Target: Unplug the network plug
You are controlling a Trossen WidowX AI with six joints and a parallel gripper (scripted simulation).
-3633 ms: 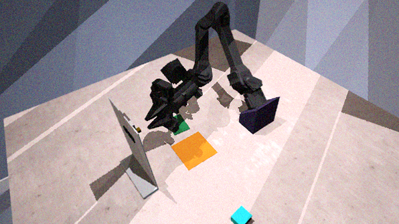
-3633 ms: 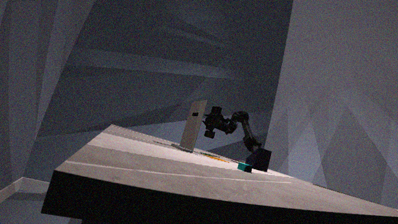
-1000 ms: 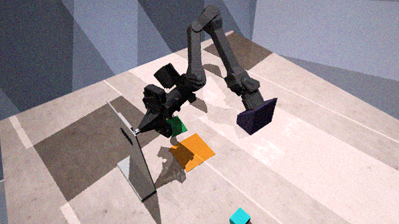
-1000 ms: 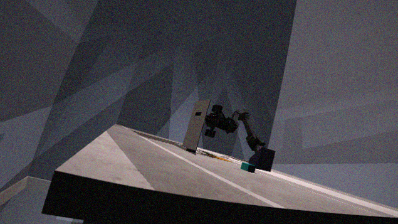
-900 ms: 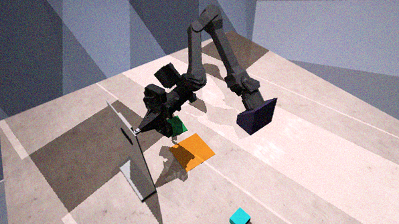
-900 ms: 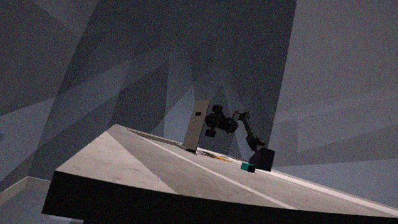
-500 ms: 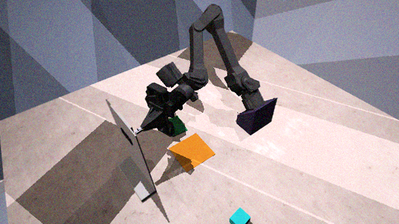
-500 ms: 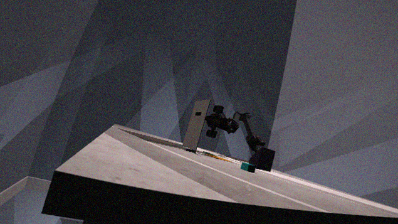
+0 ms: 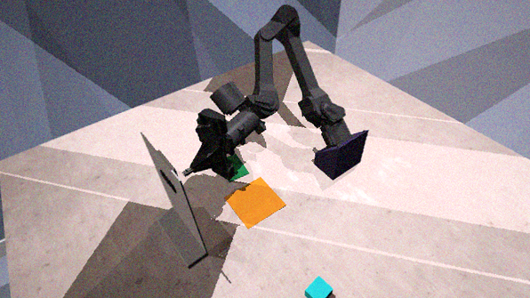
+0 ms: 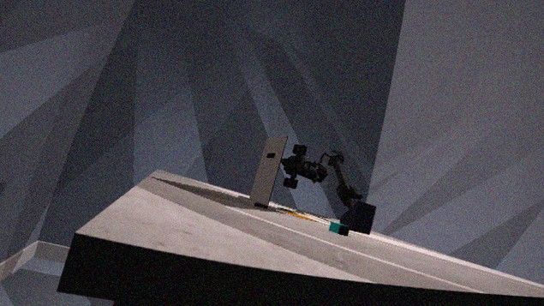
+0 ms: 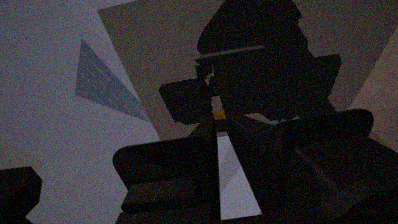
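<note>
Right now my gripper tip is 13 cm past the orange square, 2 cm to the right of it and 19 cm above it. Round my gripper tip: network plug 1 cm ahead; grey panel 6 cm ahead, 1 cm to the left, 7 cm below.
</note>
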